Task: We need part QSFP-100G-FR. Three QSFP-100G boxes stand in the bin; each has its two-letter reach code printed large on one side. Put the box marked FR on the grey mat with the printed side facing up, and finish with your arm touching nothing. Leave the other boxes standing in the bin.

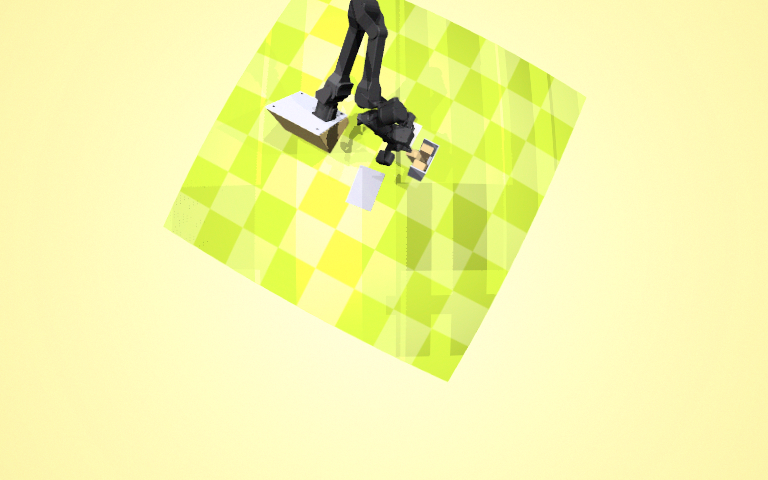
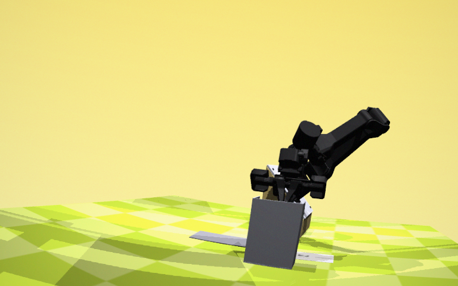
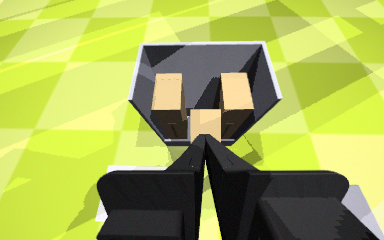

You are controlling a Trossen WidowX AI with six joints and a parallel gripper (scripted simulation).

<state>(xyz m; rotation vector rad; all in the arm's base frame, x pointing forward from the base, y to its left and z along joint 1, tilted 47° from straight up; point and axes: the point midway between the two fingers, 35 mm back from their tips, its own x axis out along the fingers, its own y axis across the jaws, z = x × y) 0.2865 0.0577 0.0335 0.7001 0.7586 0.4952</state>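
The thin white slab lies 6 cm behind my gripper tip, 8 cm to the left of it and 12 cm below it. Also, from my gripper tip: grey mat (7 cm behind, 18 cm to the right, 12 cm below).
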